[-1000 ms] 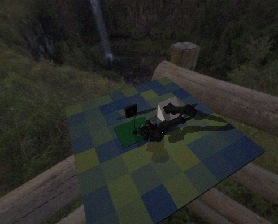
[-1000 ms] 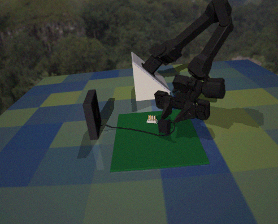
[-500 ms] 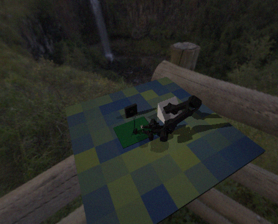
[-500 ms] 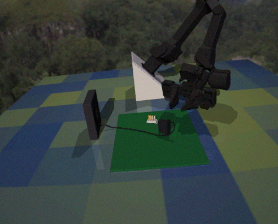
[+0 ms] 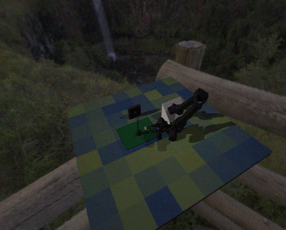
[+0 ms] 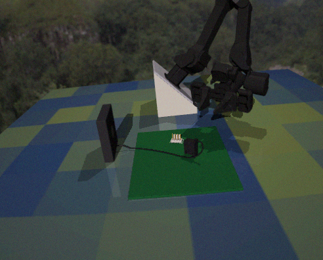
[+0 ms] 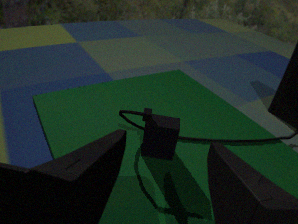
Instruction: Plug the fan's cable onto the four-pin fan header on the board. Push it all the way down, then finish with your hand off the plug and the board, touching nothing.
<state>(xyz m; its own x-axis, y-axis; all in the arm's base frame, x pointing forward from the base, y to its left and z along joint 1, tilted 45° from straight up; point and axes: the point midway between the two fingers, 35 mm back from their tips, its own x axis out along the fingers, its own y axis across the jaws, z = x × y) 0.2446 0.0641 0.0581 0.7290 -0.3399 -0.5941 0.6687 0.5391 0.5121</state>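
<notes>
Right now the black plug is 7 cm below my gripper tip, 6 cm to the right of it and 6 cm ahead of it. From my gripper tip the other things lie so: white four-pin fan header (9 cm below, 8 cm to the right, 1 cm behind); then black fan (26 cm to the right, 3 cm below, 1 cm behind); then green board (10 cm below, 8 cm to the right, 6 cm ahead).
</notes>
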